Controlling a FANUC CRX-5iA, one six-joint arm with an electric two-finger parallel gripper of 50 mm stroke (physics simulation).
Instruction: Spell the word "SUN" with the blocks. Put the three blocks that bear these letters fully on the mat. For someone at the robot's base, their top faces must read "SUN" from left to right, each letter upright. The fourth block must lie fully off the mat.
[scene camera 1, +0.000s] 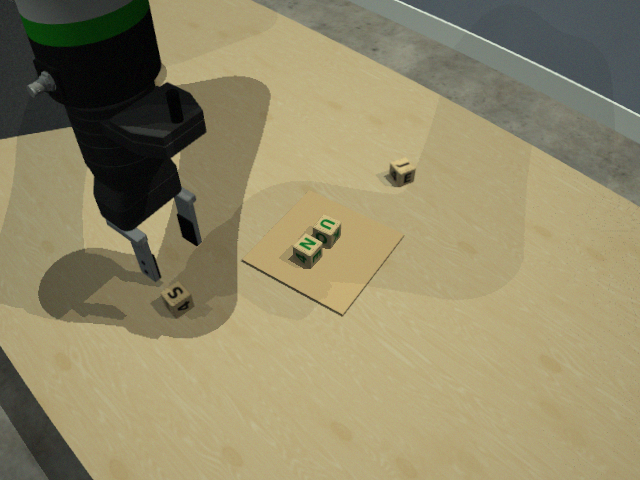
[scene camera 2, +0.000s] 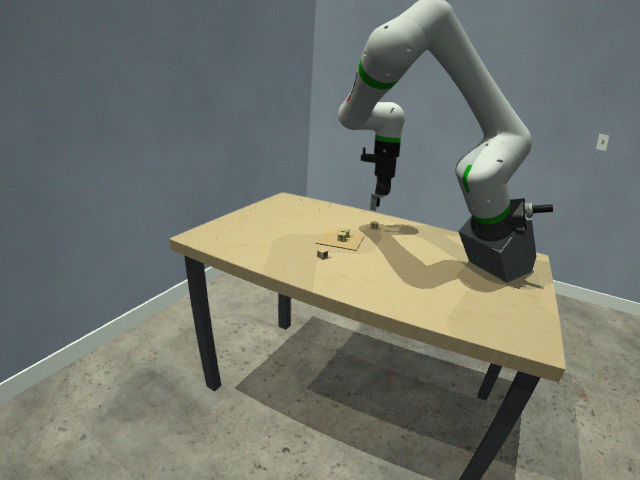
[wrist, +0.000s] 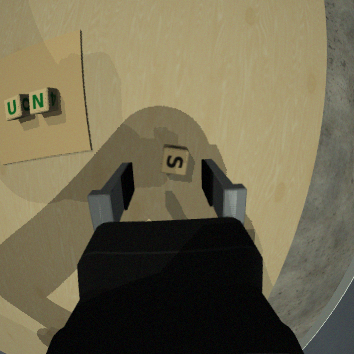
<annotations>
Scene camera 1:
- my gripper: 172, 256
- mat: 341, 274
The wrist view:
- my gripper: 166, 174
</annotations>
